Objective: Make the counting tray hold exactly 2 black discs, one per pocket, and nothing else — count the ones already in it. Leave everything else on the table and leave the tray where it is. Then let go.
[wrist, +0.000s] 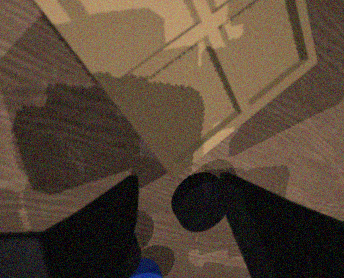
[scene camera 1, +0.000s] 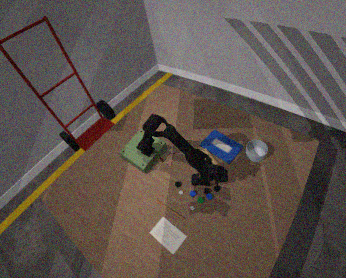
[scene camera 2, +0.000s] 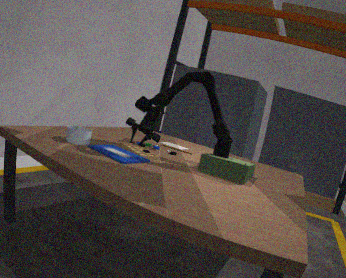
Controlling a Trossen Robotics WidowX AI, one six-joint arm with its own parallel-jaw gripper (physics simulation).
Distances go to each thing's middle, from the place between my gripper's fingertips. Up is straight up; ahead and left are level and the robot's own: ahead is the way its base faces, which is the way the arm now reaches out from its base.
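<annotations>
As for the tan counting tray (wrist: pixel 184 82), my gripper is 10 cm to the right of it and 8 cm past it.
</annotations>
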